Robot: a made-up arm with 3 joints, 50 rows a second.
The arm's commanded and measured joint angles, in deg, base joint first. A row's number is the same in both.
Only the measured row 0 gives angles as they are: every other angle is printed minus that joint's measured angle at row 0.
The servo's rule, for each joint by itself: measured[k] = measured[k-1] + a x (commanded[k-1-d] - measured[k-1]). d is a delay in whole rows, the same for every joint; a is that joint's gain. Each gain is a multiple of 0.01, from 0.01 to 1. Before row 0 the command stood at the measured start. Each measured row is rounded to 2 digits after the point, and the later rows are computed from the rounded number. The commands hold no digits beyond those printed.
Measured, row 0:
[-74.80 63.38 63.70]
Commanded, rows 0 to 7:
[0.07 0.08 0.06]
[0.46 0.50 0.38]
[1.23 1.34 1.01]
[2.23 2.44 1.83]
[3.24 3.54 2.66]
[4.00 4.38 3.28]
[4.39 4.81 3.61]
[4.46 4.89 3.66]
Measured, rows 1 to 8:
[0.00 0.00 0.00]
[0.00 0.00 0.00]
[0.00 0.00 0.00]
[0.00 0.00 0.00]
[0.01 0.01 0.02]
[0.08 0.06 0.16]
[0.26 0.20 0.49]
[0.58 0.45 1.01]
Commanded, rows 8 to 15:
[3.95 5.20 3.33]
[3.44 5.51 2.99]
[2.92 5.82 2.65]
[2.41 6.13 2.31]
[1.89 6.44 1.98]
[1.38 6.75 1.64]
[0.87 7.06 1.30]
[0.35 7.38 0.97]
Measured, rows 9 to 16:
[1.01 0.79 1.65]
[1.49 1.18 2.29]
[1.95 1.58 2.80]
[2.35 1.94 3.14]
[2.61 2.30 3.21]
[2.74 2.65 3.12]
[2.77 3.00 2.94]
[2.71 3.34 2.69]

